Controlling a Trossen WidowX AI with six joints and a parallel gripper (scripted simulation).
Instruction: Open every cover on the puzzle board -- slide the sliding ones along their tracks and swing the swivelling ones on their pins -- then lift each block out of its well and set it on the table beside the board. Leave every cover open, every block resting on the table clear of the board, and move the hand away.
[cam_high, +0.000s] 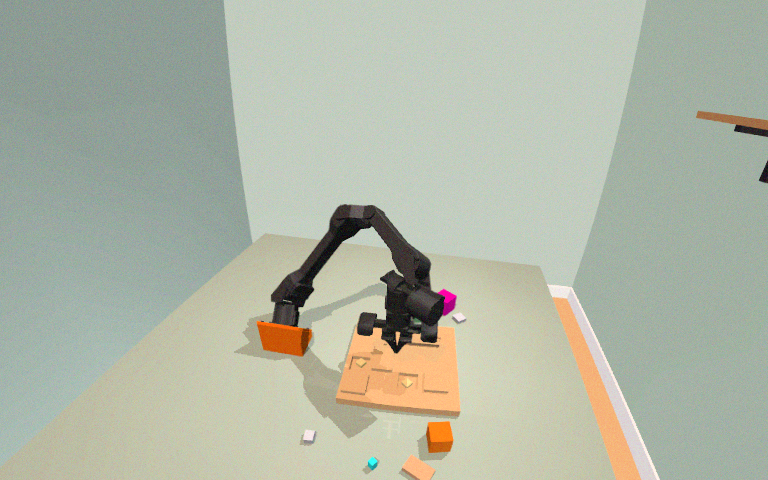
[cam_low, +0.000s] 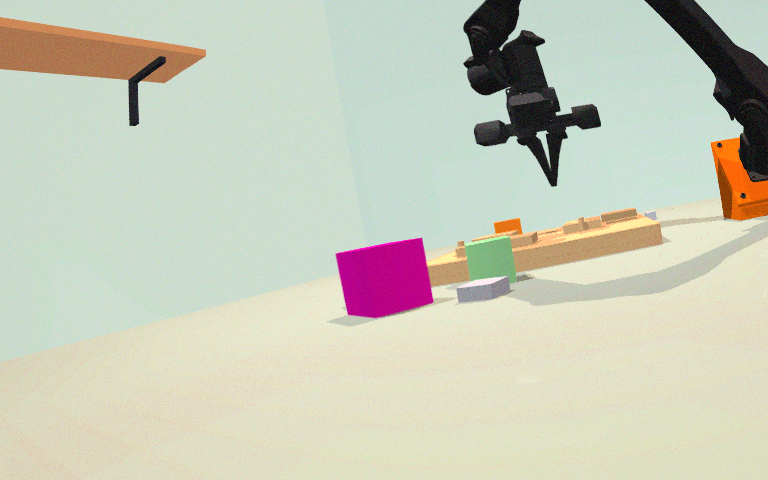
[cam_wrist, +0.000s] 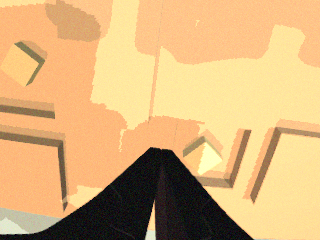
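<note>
My gripper tip is 10 mm short of the tan puzzle board, 30 mm to the right of it and 60 mm above it. Round my gripper tip: cyan block (10 mm behind, 260 mm to the right, 70 mm below); orange cube (120 mm ahead, 180 mm to the right, 60 mm below); green block (50 mm ahead, 240 mm to the left, 60 mm below).
</note>
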